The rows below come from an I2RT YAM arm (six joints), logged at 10 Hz.
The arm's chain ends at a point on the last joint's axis. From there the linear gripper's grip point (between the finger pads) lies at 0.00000 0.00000 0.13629 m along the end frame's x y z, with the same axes.
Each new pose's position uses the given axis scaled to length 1; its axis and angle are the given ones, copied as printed.
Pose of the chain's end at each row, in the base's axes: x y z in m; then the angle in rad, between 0 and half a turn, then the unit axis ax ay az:
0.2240, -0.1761, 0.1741, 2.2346, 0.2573, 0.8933, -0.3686
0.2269, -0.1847, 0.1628, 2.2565, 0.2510, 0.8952, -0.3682
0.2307, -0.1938, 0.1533, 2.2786, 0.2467, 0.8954, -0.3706
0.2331, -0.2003, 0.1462, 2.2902, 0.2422, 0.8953, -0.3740
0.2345, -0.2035, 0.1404, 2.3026, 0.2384, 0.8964, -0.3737
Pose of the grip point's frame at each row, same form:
0.2990, -0.2762, 0.1201, 2.2346, 0.2573, 0.8933, -0.3686
0.3008, -0.2845, 0.1067, 2.2565, 0.2510, 0.8952, -0.3682
0.3029, -0.2940, 0.0956, 2.2786, 0.2467, 0.8954, -0.3706
0.3044, -0.3008, 0.0880, 2.2902, 0.2422, 0.8953, -0.3740
0.3051, -0.3038, 0.0811, 2.3026, 0.2384, 0.8964, -0.3737

